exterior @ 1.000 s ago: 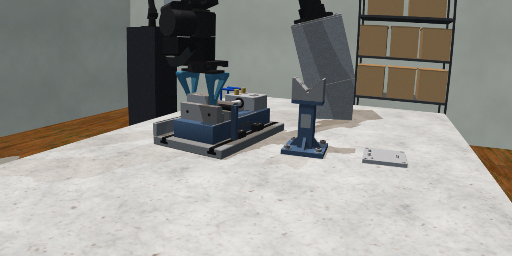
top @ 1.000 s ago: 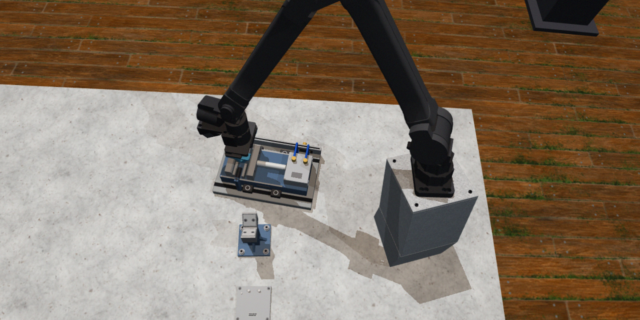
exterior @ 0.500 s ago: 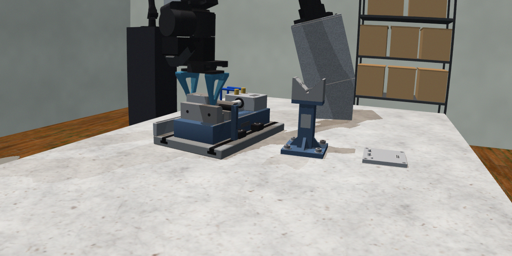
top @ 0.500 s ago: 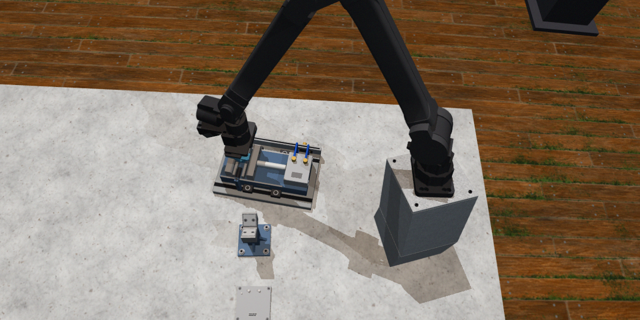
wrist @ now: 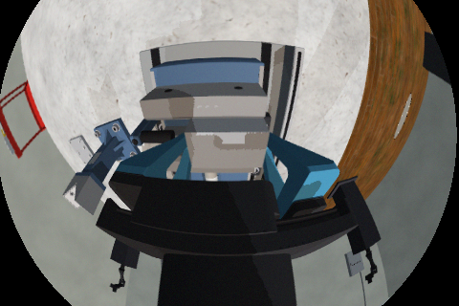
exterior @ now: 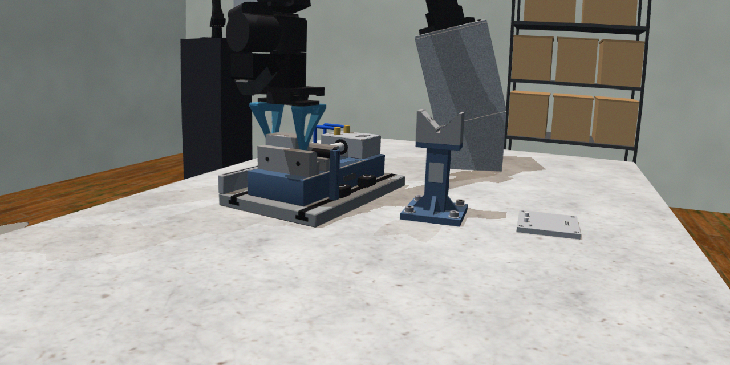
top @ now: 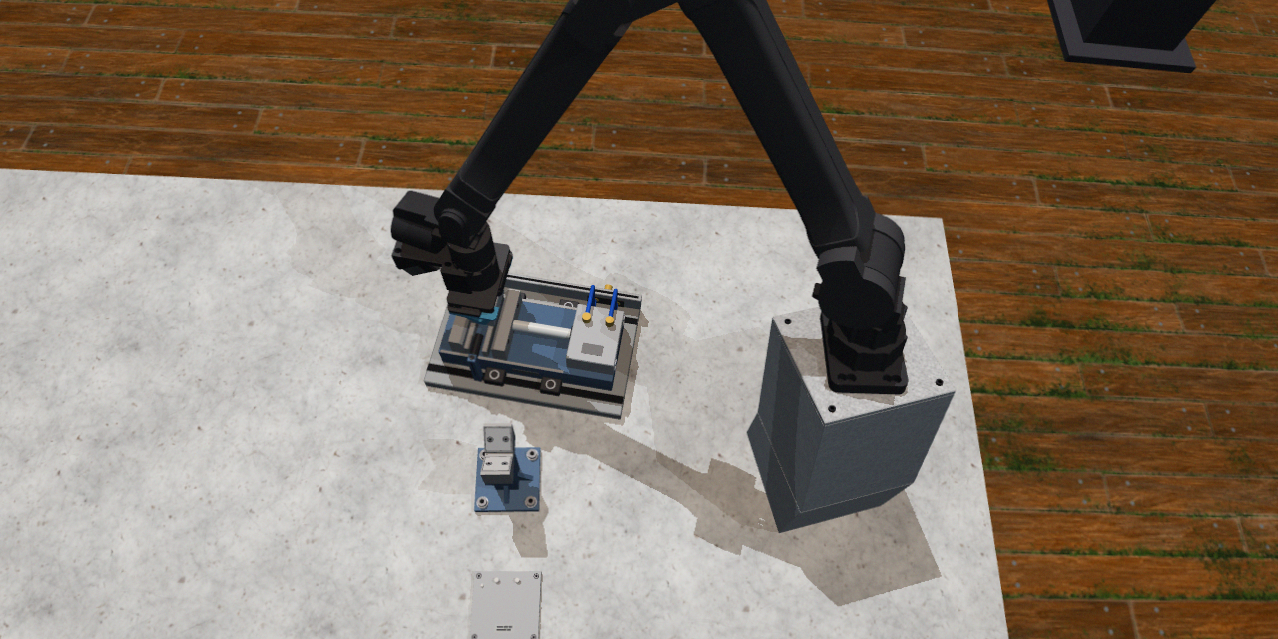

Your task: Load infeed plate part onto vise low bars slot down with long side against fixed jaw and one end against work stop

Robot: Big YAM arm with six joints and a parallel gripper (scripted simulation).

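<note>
The grey part lies 10 mm below my hand. Round my hand: work stop: 70 mm to the left, 10 mm below, 10 mm ahead; then moving jaw: 30 mm behind, 20 mm to the left, 20 mm below; then fixed jaw: 30 mm ahead, 20 mm to the left, 20 mm below.
</note>
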